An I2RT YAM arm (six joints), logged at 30 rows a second.
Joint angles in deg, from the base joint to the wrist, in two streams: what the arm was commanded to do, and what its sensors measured. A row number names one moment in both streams.
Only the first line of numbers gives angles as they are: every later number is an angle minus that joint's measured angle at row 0.
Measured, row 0:
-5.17 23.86 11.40 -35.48 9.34 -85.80
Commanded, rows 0 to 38:
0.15 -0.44 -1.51 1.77 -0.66 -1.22
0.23 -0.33 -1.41 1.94 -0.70 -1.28
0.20 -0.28 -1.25 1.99 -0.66 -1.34
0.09 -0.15 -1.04 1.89 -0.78 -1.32
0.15 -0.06 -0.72 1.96 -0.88 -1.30
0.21 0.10 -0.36 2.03 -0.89 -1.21
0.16 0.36 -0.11 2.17 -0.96 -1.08
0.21 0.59 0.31 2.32 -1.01 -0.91
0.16 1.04 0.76 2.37 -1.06 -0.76
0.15 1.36 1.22 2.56 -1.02 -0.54
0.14 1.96 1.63 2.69 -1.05 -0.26
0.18 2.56 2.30 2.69 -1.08 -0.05
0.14 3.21 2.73 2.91 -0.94 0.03
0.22 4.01 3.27 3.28 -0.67 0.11
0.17 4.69 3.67 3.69 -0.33 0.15
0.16 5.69 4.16 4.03 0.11 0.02
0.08 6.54 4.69 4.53 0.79 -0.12
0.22 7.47 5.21 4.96 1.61 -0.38
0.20 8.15 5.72 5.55 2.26 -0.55
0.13 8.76 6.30 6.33 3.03 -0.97
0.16 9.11 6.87 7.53 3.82 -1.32
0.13 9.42 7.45 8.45 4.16 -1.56
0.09 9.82 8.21 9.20 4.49 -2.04
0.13 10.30 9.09 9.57 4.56 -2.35
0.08 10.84 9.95 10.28 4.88 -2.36
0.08 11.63 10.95 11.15 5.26 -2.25
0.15 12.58 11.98 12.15 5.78 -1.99
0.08 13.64 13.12 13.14 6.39 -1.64
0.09 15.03 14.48 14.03 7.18 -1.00
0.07 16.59 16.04 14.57 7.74 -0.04
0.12 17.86 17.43 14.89 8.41 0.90
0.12 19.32 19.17 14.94 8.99 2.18
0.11 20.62 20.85 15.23 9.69 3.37
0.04 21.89 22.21 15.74 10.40 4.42
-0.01 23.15 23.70 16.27 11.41 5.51
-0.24 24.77 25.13 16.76 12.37 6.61
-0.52 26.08 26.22 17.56 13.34 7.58
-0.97 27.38 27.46 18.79 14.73 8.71
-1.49 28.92 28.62 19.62 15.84 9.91
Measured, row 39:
-0.50 26.68 23.82 14.90 11.24 5.36
